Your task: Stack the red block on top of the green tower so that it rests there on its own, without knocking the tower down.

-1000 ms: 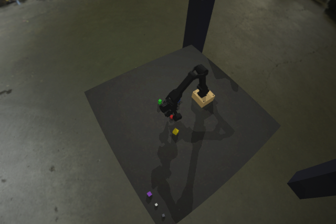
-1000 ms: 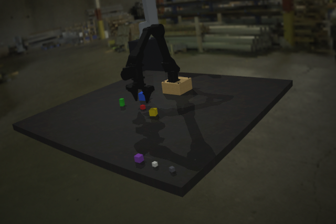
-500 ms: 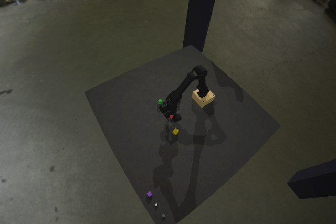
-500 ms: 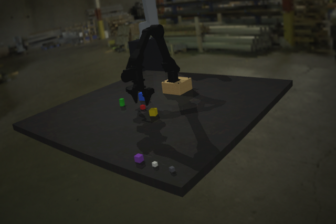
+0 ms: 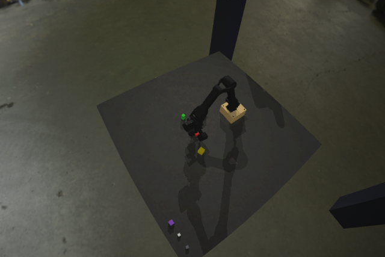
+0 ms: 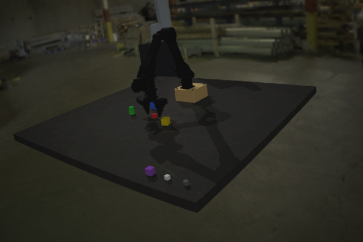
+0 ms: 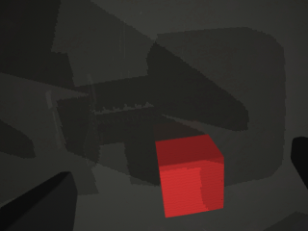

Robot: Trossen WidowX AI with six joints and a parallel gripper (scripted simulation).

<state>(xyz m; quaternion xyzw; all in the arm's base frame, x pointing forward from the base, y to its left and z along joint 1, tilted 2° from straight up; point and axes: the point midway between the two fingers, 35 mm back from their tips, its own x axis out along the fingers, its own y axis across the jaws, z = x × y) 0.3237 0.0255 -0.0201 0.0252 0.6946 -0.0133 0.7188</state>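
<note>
The red block is right at my gripper tip. Also, from my gripper tip: purple cube 430 mm ahead, 420 mm to the left; blue cube 130 mm behind, 120 mm to the right, 10 mm above; yellow cube 130 mm to the left, 40 mm ahead, 10 mm above.
</note>
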